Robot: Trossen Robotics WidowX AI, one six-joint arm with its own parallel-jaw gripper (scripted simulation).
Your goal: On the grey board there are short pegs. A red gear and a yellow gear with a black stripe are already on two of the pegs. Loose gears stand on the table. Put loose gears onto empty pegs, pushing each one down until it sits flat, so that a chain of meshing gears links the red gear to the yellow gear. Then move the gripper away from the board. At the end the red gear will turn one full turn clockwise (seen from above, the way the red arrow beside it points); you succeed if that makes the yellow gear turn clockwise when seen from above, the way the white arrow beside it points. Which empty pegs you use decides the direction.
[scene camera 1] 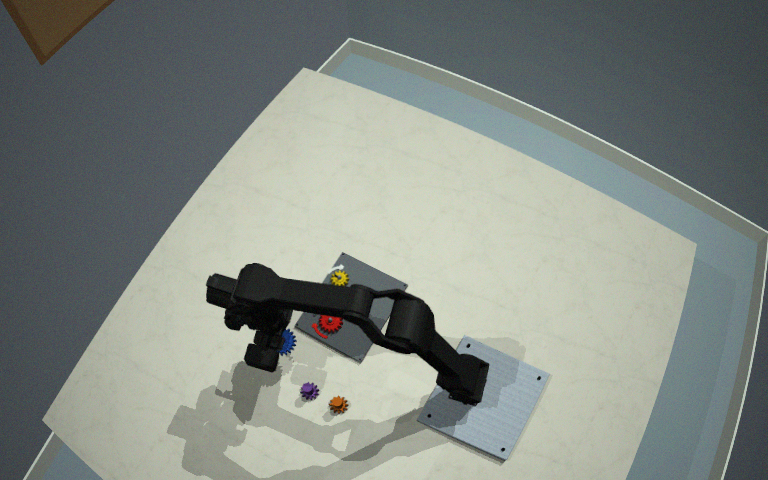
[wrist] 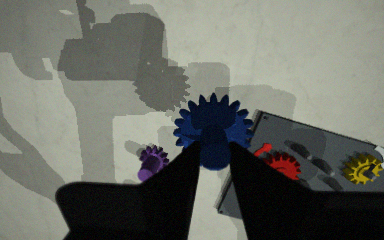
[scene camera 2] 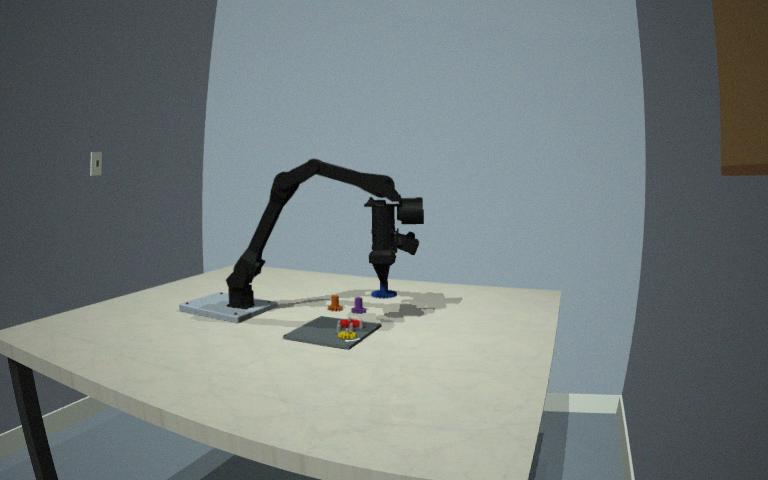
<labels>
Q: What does my gripper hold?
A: A blue gear.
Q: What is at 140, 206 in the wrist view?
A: My gripper.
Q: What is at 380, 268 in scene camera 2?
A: My gripper.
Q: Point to a blue gear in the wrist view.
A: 215, 124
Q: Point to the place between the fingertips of my gripper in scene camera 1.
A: At 278, 337
</labels>
